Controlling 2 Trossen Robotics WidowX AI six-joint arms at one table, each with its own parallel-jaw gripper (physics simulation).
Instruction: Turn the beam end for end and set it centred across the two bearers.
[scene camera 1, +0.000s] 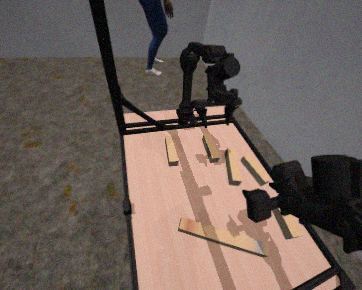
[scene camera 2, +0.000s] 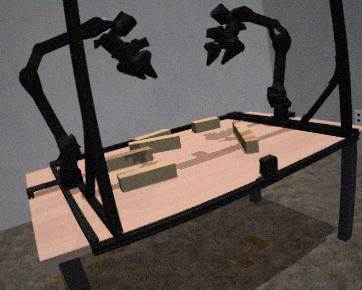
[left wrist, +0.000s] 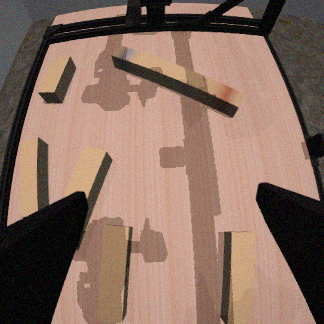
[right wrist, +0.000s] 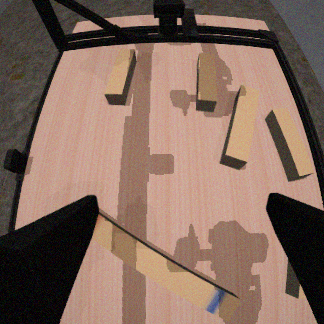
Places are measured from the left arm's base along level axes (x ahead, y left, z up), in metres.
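Pixels of known places: left gripper, between the fingertips: (scene camera 1: 217, 126) (scene camera 2: 150, 78) (left wrist: 172, 196); right gripper, between the fingertips: (scene camera 1: 256, 187) (scene camera 2: 214, 64) (right wrist: 184, 203); left arm's base, origin of its link: (scene camera 1: 182, 122) (scene camera 2: 72, 185) (right wrist: 167, 30); right arm's base, origin of its link: (scene camera 2: 281, 120) (left wrist: 155, 19).
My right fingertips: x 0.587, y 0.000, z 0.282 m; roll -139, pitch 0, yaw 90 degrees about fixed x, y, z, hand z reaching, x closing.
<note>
Ahead of a thing's pixels: the offset from my right fingertips to its middle.
The beam @(dz -0.279, dx +0.068, dy -0.037 m) (scene camera 1: 222, 238) (scene camera 2: 245, 137) (left wrist: 175, 80) (right wrist: 155, 265) lies slantwise on the table, with a red band near one end and a blue band near the other. In scene camera 1 its red end is at the left, its blue end at the right. Two roughly parallel blocks, apparently the bearers, lie apart from it: one @(dz -0.279, dx -0.378, dy -0.126 m) (scene camera 1: 171, 150) (scene camera 2: 148, 177) (left wrist: 243, 275) (right wrist: 121, 77) and another @(dz -0.279, dx -0.355, dy +0.096 m) (scene camera 1: 210, 149) (left wrist: 114, 272) (right wrist: 207, 80) in shadow. My left gripper (scene camera 2: 150, 76) (left wrist: 172, 196) is open and empty, above the table. My right gripper (scene camera 2: 216, 63) (right wrist: 184, 203) is open and empty, high above the beam's side.
Three more plain blocks lie along one long side: a long one @(dz -0.276, dx -0.217, dy +0.164 m) (scene camera 1: 233, 166) (scene camera 2: 155, 144) (left wrist: 85, 175) (right wrist: 241, 127), a slanted one @(dz -0.279, dx -0.172, dy +0.279 m) (scene camera 1: 255, 170) (left wrist: 32, 175) (right wrist: 290, 145), and one @(dz -0.277, dx +0.095, dy +0.268 m) (scene camera 1: 287, 225) (scene camera 2: 205, 124) (left wrist: 57, 80) near the right arm. Black frame rails edge the table; posts rise at its corners.
</note>
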